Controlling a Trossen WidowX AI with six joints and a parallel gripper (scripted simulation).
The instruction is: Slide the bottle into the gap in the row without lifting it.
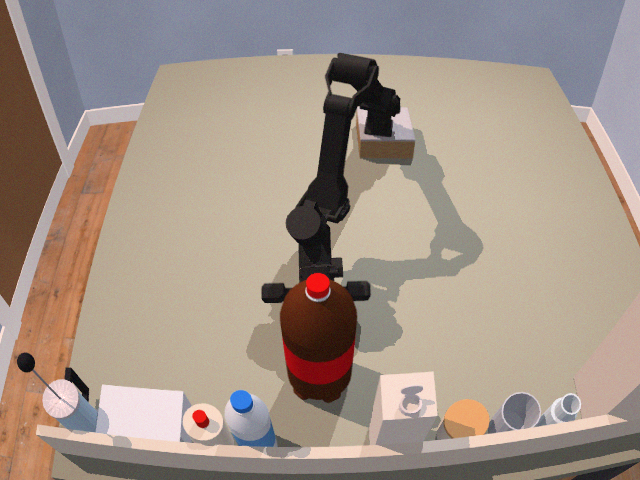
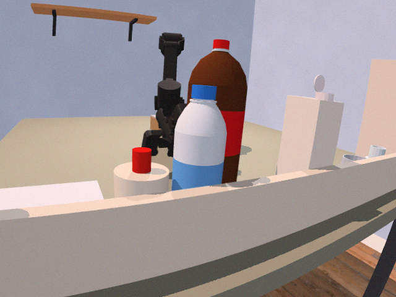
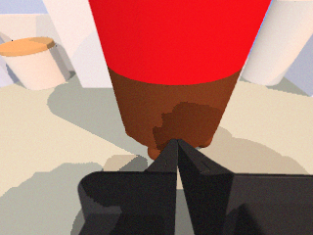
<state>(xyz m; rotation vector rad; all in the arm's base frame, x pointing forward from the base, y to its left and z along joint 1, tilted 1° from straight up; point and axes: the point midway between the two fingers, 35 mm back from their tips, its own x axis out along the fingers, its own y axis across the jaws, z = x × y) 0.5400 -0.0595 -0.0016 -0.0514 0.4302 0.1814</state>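
Now: hand 80 mm short of the brown cola bottle, 20 mm to the right of it and 100 mm below it. Also, from my hand: raised rail (240 mm ahead, 200 mm to the left, 10 mm below); then blue-capped water bottle (240 mm ahead, 60 mm to the right, 50 mm above); then orange-lidded jar (170 mm ahead, 280 mm to the left, 20 mm below).
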